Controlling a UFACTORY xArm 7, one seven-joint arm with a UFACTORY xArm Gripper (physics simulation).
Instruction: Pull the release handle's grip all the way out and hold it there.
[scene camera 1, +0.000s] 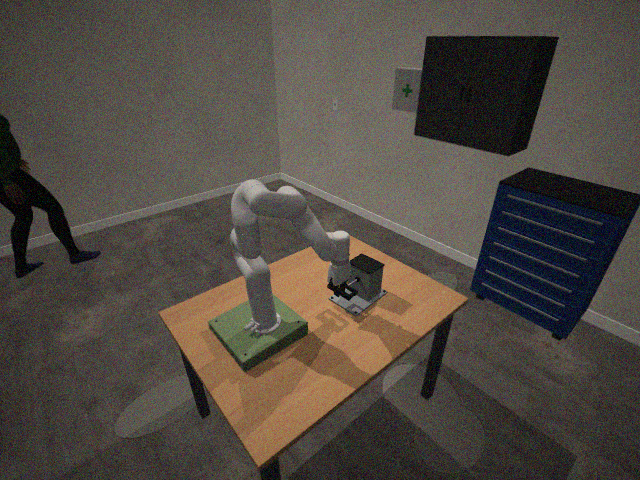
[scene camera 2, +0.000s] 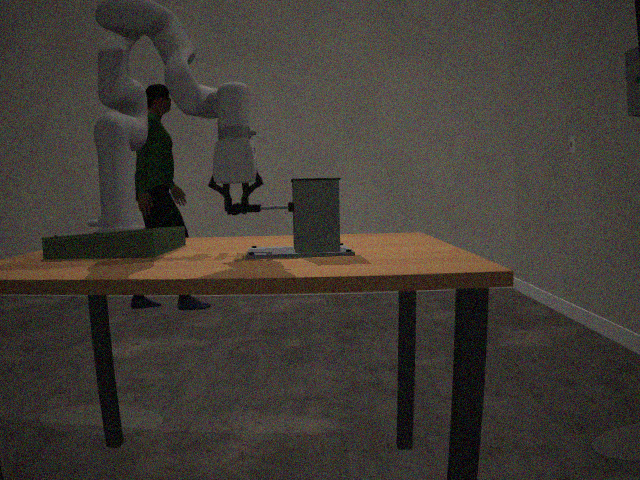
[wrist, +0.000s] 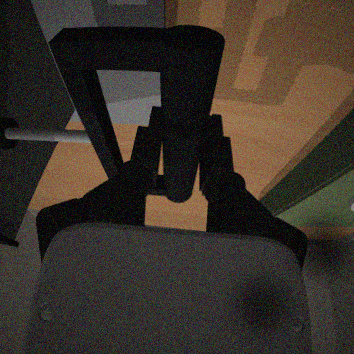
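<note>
The release handle's black grip (scene camera 1: 348, 293) (scene camera 2: 253, 208) (wrist: 188, 85) is a loop with a thick round bar, standing out from the grey box (scene camera 1: 369, 281) (scene camera 2: 316, 217) (wrist: 25, 85). A thin metal rod (scene camera 2: 273, 207) (wrist: 50, 135) joins the loop to the box, and a stretch of it shows between them. My gripper (scene camera 1: 340, 289) (scene camera 2: 236, 207) (wrist: 183, 126) points down and is shut on the thick bar, with one finger on each side in the wrist view. The finger on the box side reaches inside the loop. The rod's inner end is hidden in the box.
The box stands on a light metal plate (scene camera 1: 355, 309) (scene camera 2: 268, 252) (wrist: 132, 107) on the wooden table (scene camera 1: 413, 310) (scene camera 2: 439, 260). The arm's green base block (scene camera 1: 232, 325) (scene camera 2: 113, 245) (wrist: 325, 205) is on the table. A person (scene camera 1: 36, 196) (scene camera 2: 155, 155) stands beyond the table.
</note>
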